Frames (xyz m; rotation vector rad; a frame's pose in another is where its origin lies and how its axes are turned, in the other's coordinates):
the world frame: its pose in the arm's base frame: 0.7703 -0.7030 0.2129 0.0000 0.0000 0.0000
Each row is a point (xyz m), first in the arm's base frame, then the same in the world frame.
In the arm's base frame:
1: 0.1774 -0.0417 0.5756
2: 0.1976 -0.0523 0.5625
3: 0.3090 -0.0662 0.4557
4: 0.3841 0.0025 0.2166
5: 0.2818 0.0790 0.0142
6: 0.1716 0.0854 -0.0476
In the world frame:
1: -0.5929 0.6613 0.3627
2: -0.5727 0.6507 0.3496
3: -0.4613 0.6368 0.2428
4: -0.3862 0.7055 0.0037
5: -0.4885 0.7820 -0.1987
6: -0.5987 0.7884 -0.2605

